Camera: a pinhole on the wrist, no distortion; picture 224 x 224 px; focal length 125.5 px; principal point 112.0 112.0 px. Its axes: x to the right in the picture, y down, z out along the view. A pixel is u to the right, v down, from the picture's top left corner.
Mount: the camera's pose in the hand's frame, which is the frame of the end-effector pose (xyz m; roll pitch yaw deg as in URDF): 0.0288 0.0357 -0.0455 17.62 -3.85 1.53
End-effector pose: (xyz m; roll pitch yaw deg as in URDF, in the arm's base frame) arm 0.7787 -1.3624 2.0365 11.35 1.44 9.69
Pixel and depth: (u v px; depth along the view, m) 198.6 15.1 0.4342
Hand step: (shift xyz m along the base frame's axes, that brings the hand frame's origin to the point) 0.3958 -0.3951 0.1924
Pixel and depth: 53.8 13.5 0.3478
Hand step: -0.0724 -0.3833 0.1259
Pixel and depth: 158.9 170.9 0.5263
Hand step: 0.1941 0.0401 0.5502
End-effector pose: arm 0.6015 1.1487 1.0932 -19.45 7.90 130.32
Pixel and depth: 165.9 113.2 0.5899
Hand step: -0.2488 0.2101 0.5082
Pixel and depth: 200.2 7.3 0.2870
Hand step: -0.0120 0.3271 0.2171
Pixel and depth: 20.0 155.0 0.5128
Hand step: 0.0612 -0.3678 0.4794
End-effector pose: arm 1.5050 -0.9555 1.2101 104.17 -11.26 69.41
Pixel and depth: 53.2 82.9 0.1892
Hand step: 0.0723 -0.0793 -0.1037
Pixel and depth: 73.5 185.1 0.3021
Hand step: 0.2540 -0.1955 0.0169
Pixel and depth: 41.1 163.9 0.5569
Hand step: 0.3922 -0.4780 -0.1183
